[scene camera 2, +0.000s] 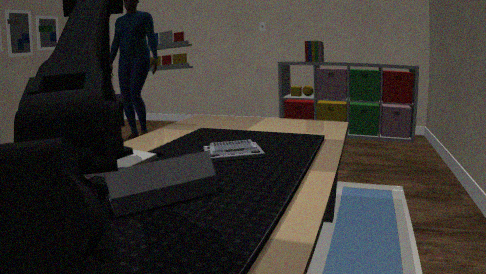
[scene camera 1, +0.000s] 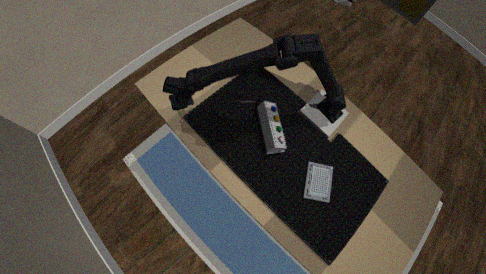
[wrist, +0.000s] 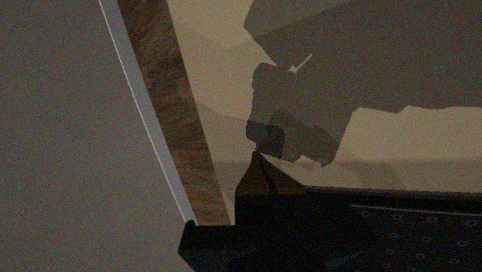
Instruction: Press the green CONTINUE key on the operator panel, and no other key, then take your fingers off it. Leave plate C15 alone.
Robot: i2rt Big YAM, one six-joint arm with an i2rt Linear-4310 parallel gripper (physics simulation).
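Frame: origin at the arm's base, x ahead, y up, z right, level; metres.
Seen in the pictures: gripper, fingertip midpoint: (scene camera 1: 176, 109) (wrist: 255, 154); arm's base, origin of the base link: (scene camera 1: 329, 110).
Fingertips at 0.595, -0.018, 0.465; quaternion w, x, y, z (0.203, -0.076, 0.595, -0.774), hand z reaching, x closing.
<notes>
Pixels of each thing's top centre, then the offset from my fingertips to it, as dx, dy, dz. Level surfaces: height alone.
- operator panel, middle of its top: (scene camera 2: 156, 158) (scene camera 1: 273, 122) -0.283, +0.087, -0.359
- yellow key, middle of its top: (scene camera 1: 276, 117) -0.314, +0.077, -0.348
- green key, middle of its top: (scene camera 1: 279, 128) -0.290, +0.077, -0.392
- pale plate, middle of its top: (scene camera 2: 232, 144) (scene camera 1: 320, 181) -0.293, +0.029, -0.677
- black mat, its level: dy +0.003
- wooden table, its level: dy -0.010
The operator panel (scene camera 1: 265, 131) (scene camera 2: 162, 181) is a grey sloped box on the black mat. In scene camera 1 its blue key (scene camera 1: 274, 108), yellow key (scene camera 1: 276, 118) and green key (scene camera 1: 279, 129) show in a row; its lettering is too small to read. In scene camera 2 its keys are hidden. The gripper (wrist: 257, 154) is shut and empty, its yellow fingertips together above the bare wood by the mat's edge, well apart from the panel. Its fingers are hidden in scene camera 1. A pale plate (scene camera 1: 318, 181) (scene camera 2: 234, 148) lies flat on the mat, apart from the panel.
The black arm (scene camera 1: 227, 67) (scene camera 2: 70, 107) reaches over the table from its white base plate (scene camera 1: 320, 123). The black mat (scene camera 1: 240, 165) (scene camera 2: 270, 200) lies on the wooden table (scene camera 1: 400, 200) (scene camera 2: 295, 220). A blue strip (scene camera 1: 200, 200) (scene camera 2: 362, 230) with a pale border lies beside the table.
</notes>
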